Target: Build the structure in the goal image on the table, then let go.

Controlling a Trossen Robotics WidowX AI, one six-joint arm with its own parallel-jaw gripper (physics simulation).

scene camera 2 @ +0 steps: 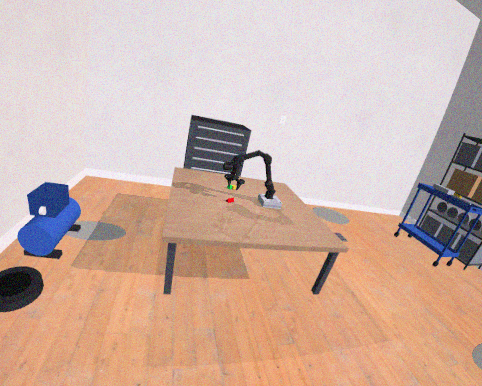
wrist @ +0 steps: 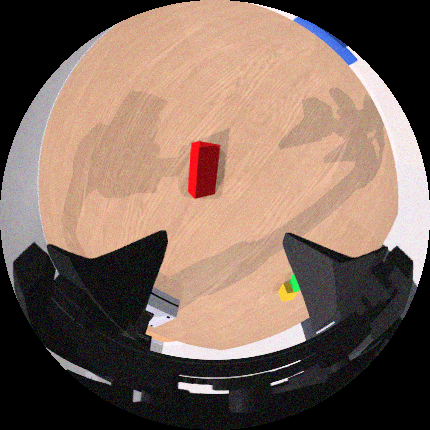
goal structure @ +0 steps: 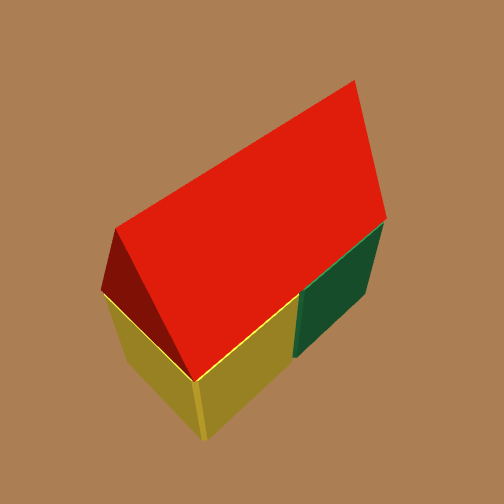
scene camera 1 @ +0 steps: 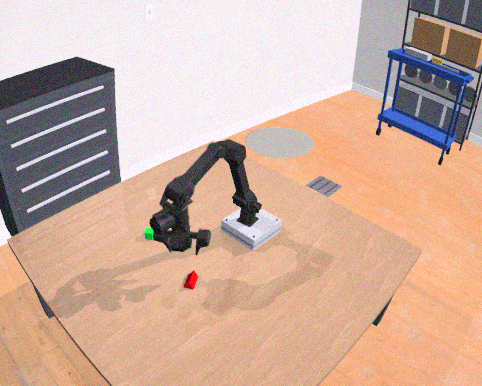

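Seen in the pictures: gripper, fingertip midpoint: (scene camera 2: 232, 188) (wrist: 227, 238) (scene camera 1: 183, 253); arm's base at its link origin: (scene camera 2: 268, 197) (scene camera 1: 247, 219).
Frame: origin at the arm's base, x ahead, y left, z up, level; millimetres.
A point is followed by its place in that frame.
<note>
A red triangular-prism block (scene camera 1: 191, 280) @(z -32, x 372, y 24 mm) (scene camera 2: 230, 200) @(z -42, x 363, y 25 mm) (wrist: 204, 170) @(z -37, x 363, y 8 mm) lies on the wooden table (scene camera 1: 250, 325) @(z -56, x 398, y 289 mm) (scene camera 2: 225, 225) @(z -56, x 509, y 399 mm) (wrist: 250, 100) @(z -55, x 479, y 9 mm). A small green cube (scene camera 1: 149, 234) @(z -29, x 293, y -258 mm) (scene camera 2: 230, 187) @(z -37, x 280, y -254 mm) (wrist: 295, 283) @(z -30, x 277, y -254 mm) and a small yellow block (scene camera 2: 234, 187) @(z -35, x 238, y -258 mm) (wrist: 287, 292) @(z -25, x 250, y -255 mm) sit side by side on the table; they look close together or touching. The right finger covers part of the green cube in the wrist view, and the yellow block is hidden behind the arm in scene camera 1. My gripper (scene camera 1: 185, 249) @(z 45, x 343, y -32 mm) (scene camera 2: 234, 184) @(z 45, x 343, y -32 mm) (wrist: 227, 238) @(z 45, x 343, y -32 mm) is wide open and empty, above the table. The red block lies beyond the fingertips in the wrist view.
The arm's pale base (scene camera 1: 265, 232) @(z -2, x 19, y 95 mm) (scene camera 2: 270, 201) @(z -4, x 19, y 75 mm) stands on the table. A dark drawer cabinet (scene camera 1: 65, 113) (scene camera 2: 220, 136) is behind the table. A blue cart (scene camera 1: 415, 131) stands off to the right. Shadows of the arm fall across the table.
</note>
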